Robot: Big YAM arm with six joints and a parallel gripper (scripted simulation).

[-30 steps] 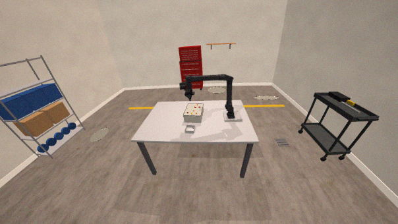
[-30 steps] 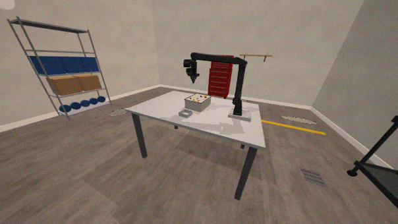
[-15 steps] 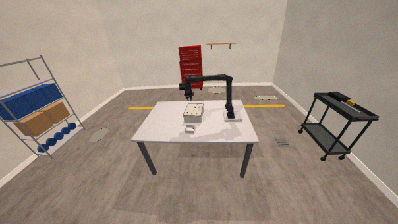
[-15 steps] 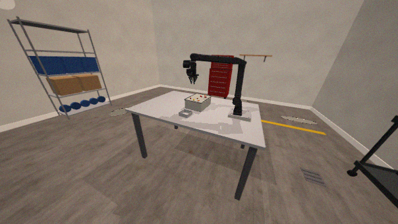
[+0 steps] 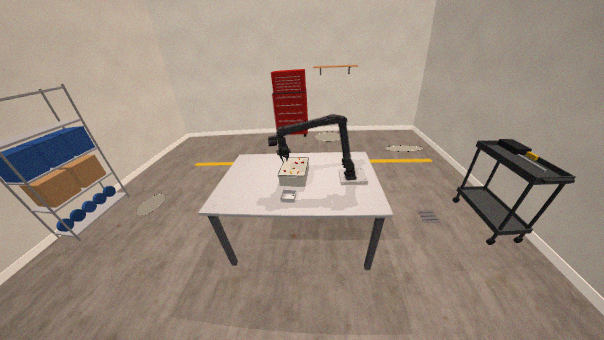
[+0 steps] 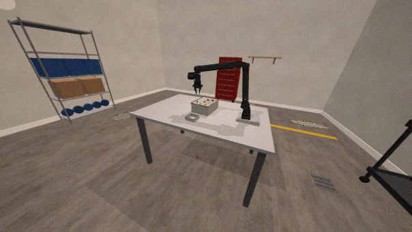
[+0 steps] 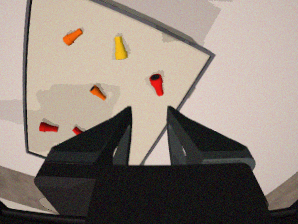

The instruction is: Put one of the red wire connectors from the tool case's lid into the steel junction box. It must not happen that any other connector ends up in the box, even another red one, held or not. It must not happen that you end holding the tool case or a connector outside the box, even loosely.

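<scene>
Right now my hand is 10 cm above the red wire connector, 2 cm to the left of it and 1 cm short of it. The rest, counted from my hand: tool case: 13 cm below, 9 cm to the right, 6 cm behind; then yellow connector: 10 cm below, 4 cm behind, 2 cm to the left.
</scene>
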